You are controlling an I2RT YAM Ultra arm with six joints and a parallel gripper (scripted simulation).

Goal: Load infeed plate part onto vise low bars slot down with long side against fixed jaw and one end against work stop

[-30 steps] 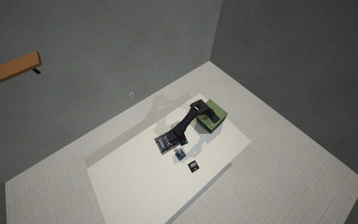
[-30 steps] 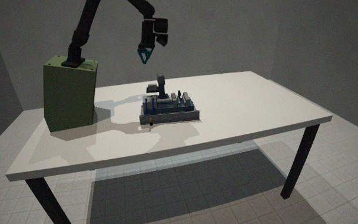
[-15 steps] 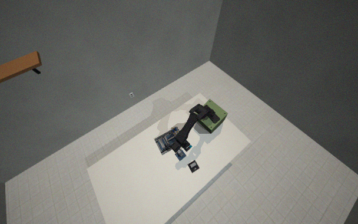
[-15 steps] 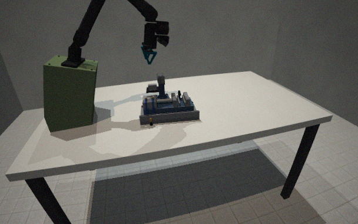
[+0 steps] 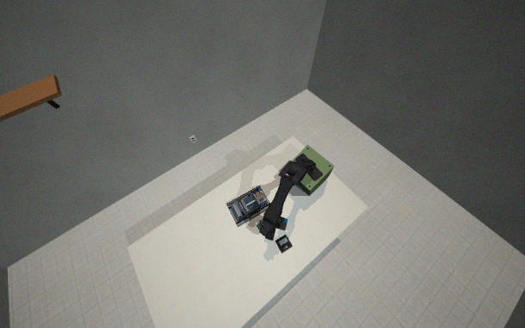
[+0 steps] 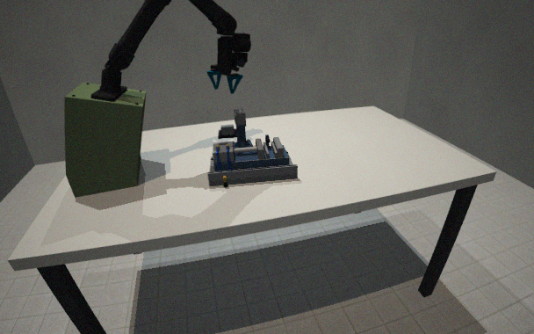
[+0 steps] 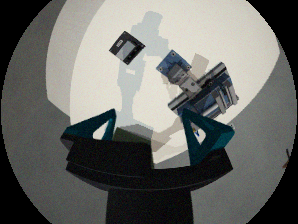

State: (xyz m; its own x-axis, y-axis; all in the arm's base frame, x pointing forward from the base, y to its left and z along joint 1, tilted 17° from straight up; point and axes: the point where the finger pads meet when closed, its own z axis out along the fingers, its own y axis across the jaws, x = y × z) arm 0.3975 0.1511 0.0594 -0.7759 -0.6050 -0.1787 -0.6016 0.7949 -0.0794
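The grey block part lies 1 cm ahead of my hand, 12 cm to the left of it and 22 cm below it. Also, from my hand: cylinder rod (4 cm ahead, 24 cm to the right, 17 cm below); then black infeed plate (1 cm ahead, 12 cm to the left, 24 cm below); then air cylinder (4 cm behind, 23 cm to the right, 17 cm below).
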